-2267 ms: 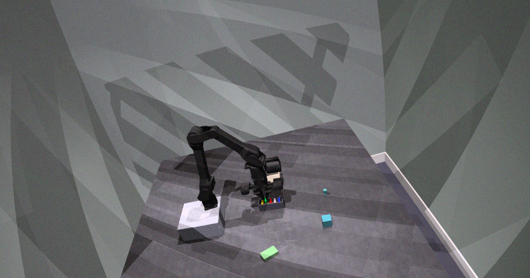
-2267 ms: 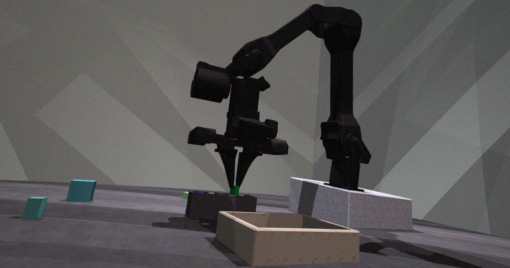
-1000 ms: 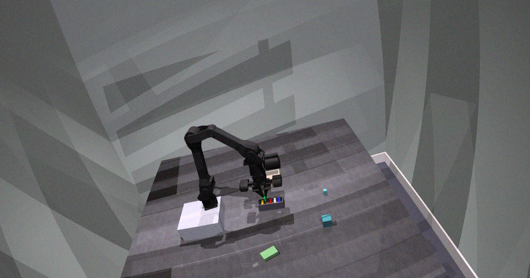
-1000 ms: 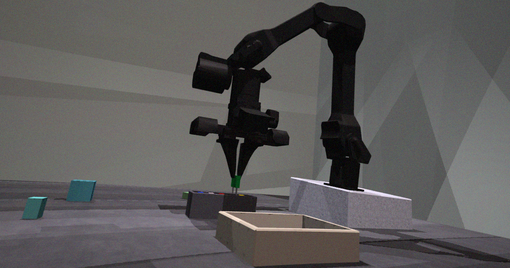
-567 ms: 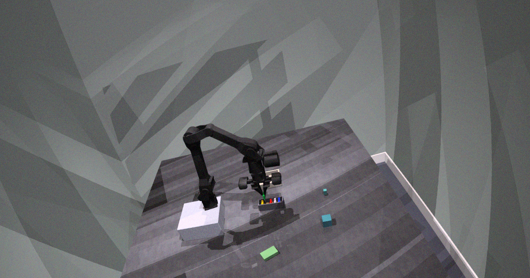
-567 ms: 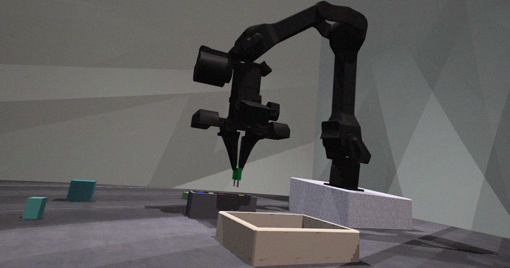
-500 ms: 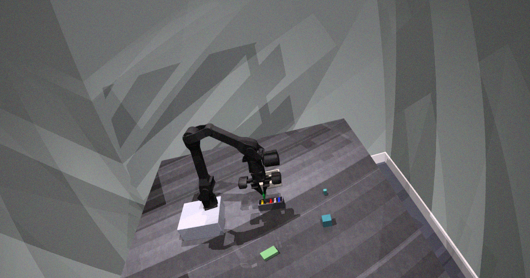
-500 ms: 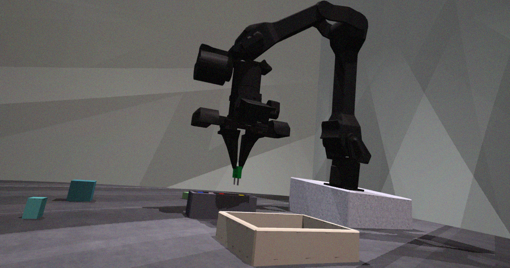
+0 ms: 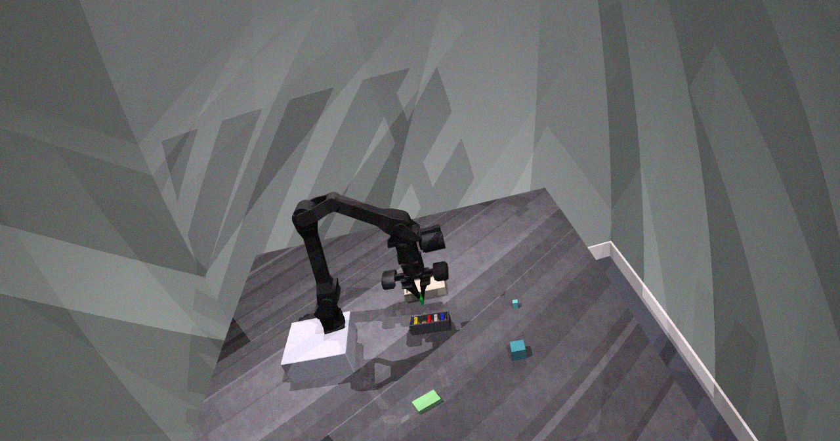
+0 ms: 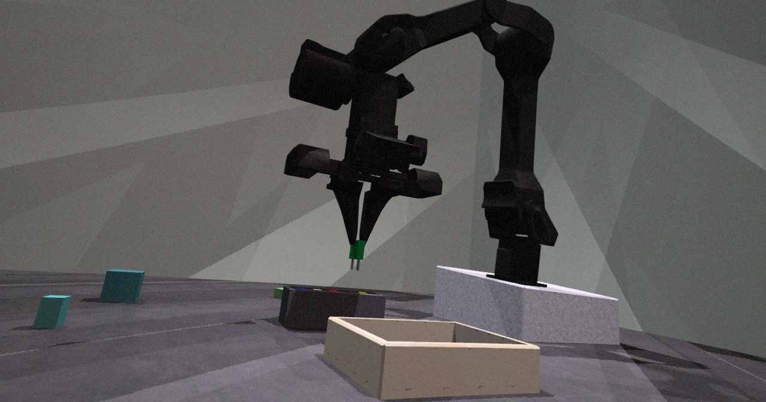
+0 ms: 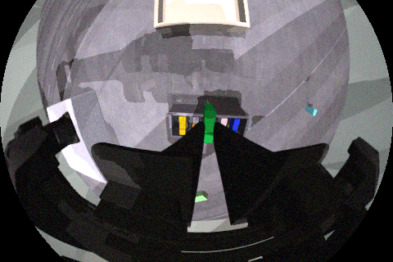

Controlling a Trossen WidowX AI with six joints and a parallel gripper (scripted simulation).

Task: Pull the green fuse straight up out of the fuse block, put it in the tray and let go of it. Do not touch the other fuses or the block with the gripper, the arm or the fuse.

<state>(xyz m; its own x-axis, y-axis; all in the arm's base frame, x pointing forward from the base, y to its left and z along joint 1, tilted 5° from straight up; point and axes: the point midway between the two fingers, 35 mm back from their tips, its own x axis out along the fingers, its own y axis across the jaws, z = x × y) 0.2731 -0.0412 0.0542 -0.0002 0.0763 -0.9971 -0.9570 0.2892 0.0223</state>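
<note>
The tan tray lies 4 cm ahead of my gripper tip, 16 cm to the left of it and 9 cm below it. From my gripper tip the other things lie so: green fuse: 1 cm below; then red fuse: 3 cm to the right, 7 cm below; then yellow fuse: 4 cm behind, 2 cm to the right, 7 cm below.
</note>
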